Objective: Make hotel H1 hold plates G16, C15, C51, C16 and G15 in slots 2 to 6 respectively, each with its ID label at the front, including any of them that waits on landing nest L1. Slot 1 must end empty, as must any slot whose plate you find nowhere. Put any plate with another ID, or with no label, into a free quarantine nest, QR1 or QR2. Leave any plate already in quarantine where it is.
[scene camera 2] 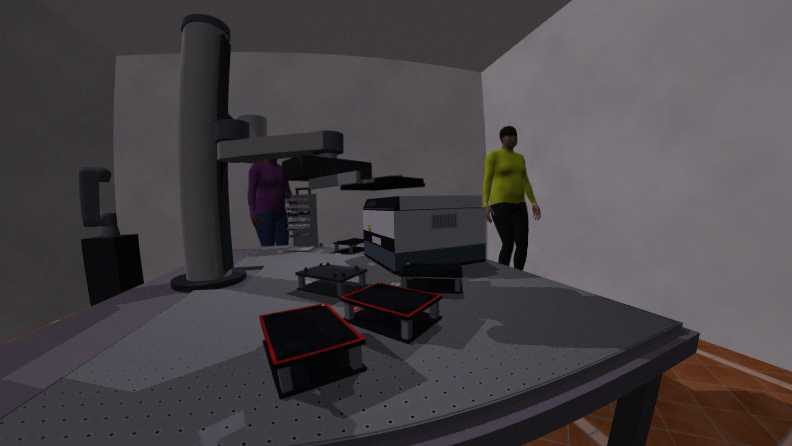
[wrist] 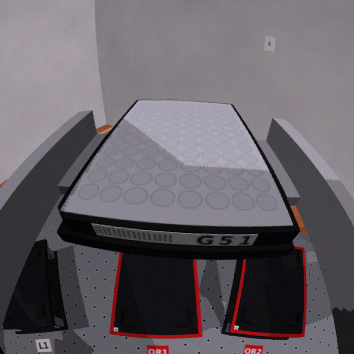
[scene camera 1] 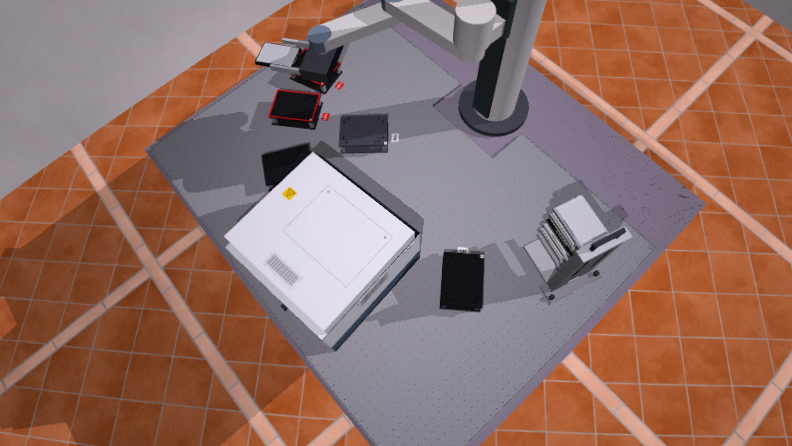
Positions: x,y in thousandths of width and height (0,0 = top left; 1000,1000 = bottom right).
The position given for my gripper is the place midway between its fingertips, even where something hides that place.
my gripper: scene camera 2 482,400; wrist 513,355; scene camera 1 350,120
plate G51: scene camera 2 491,409; wrist 527,507; scene camera 1 342,120
